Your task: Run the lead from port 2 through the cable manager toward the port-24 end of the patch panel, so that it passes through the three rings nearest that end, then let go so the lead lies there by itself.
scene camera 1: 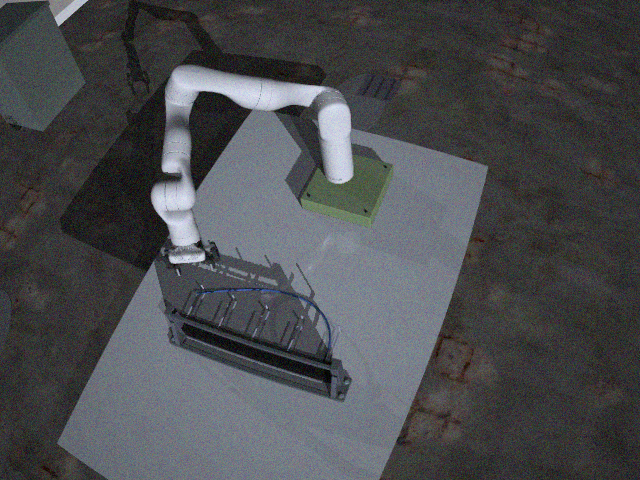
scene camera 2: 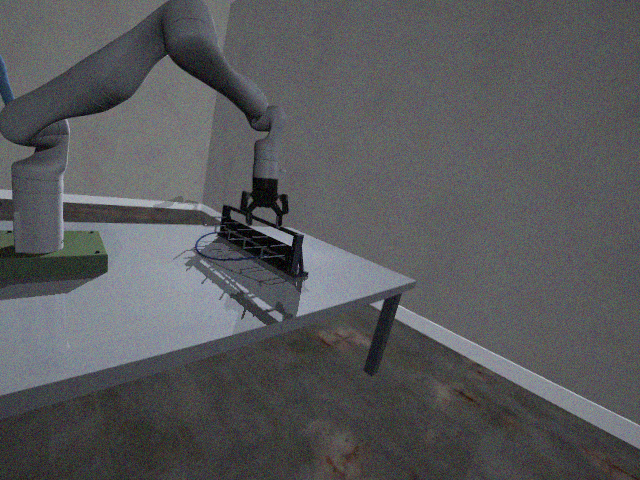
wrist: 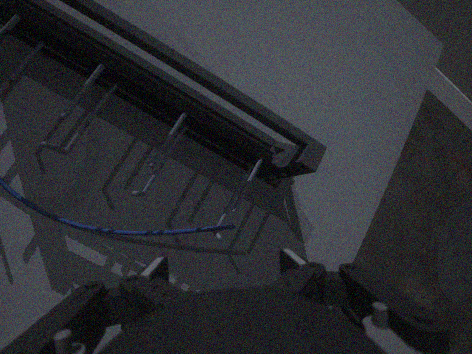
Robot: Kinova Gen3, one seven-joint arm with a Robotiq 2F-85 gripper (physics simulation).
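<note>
The blue lead [scene camera 1: 253, 289] [scene camera 2: 227, 259] [wrist: 115, 232] rises at the panel's right end in scene camera 1 and arcs toward the left end. Its free end is at the outer tip of the end ring [wrist: 255, 171]; whether it passes inside is unclear. It runs outside the tips of the second ring [wrist: 175, 127] and third ring [wrist: 93, 77], apart from them. The dark patch panel [scene camera 1: 258, 356] [scene camera 2: 298, 253] [wrist: 190, 90] stands upright. My gripper [scene camera 1: 190, 268] [scene camera 2: 264, 223] [wrist: 225, 266] is open and empty, above and outward of the lead's free end.
The green base block [scene camera 1: 346, 193] [scene camera 2: 56, 263] carries the arm on the grey table [scene camera 1: 413, 217] [scene camera 2: 129, 330]. The table's edge passes near the panel's left end in scene camera 1. Ring shadows fall on the table beside the lead. A table leg [scene camera 2: 382, 335] shows below.
</note>
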